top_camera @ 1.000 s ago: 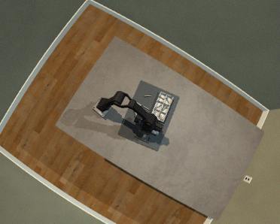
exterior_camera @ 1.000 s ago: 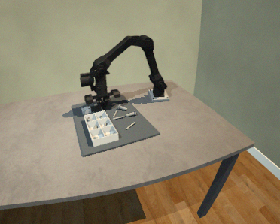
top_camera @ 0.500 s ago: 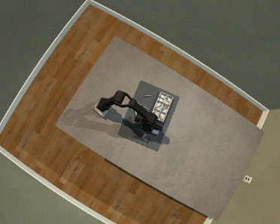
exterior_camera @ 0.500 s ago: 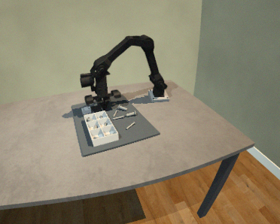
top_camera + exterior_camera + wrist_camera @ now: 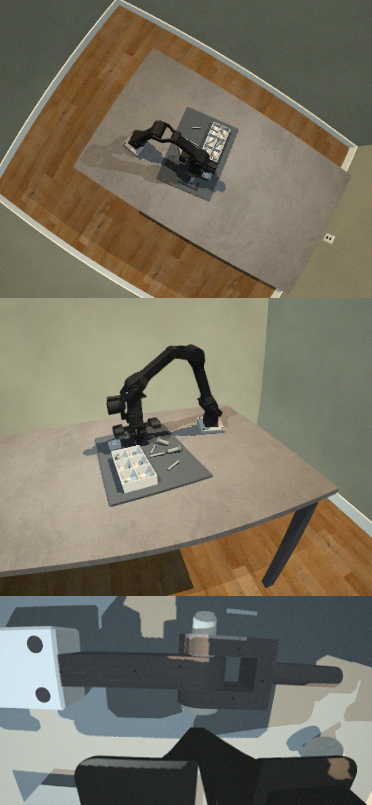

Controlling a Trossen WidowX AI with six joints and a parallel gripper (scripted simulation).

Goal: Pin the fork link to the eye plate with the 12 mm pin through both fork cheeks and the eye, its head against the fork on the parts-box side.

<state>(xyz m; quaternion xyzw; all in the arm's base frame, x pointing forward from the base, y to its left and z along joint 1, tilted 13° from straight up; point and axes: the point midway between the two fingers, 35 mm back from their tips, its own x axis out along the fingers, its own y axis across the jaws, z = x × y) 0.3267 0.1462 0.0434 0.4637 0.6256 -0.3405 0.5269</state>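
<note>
Right now my hand is 3 cm to the left of the eye plate, 3 cm short of it and 3 cm above it. Round my hand: dark bar 11 cm to the right, 8 cm ahead, 3 cm below; pale block 10 cm ahead, 2 cm below, 1 cm to the right; dark mat 6 cm to the left, 4 cm below, 2 cm behind.
</note>
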